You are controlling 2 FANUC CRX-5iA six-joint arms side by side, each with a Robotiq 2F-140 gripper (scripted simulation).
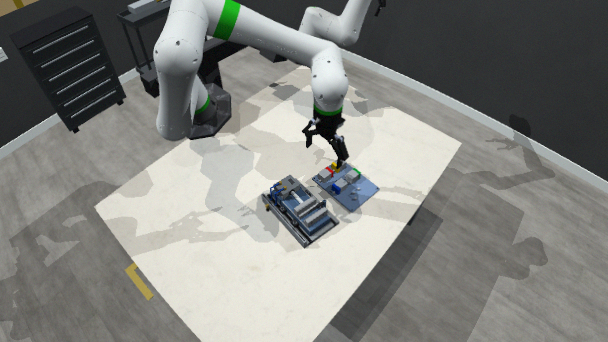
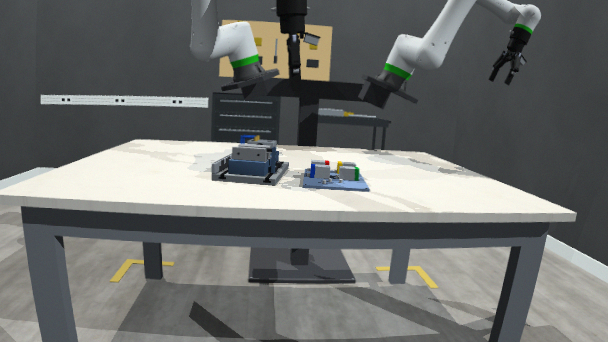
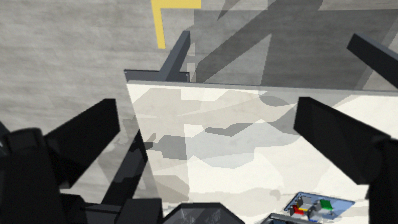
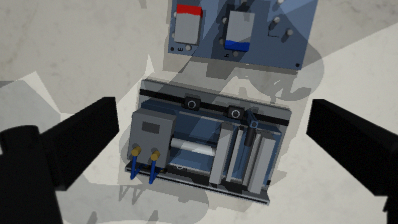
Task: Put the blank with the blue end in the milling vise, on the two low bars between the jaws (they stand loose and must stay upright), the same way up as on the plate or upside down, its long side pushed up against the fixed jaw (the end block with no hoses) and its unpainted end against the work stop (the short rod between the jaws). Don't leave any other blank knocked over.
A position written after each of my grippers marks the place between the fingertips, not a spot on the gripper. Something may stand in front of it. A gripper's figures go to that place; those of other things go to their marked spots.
My right gripper [image 4: 212, 115]: 15 cm from the lens. A red-ended blank [image 4: 188, 27] is 39 cm from the lens.
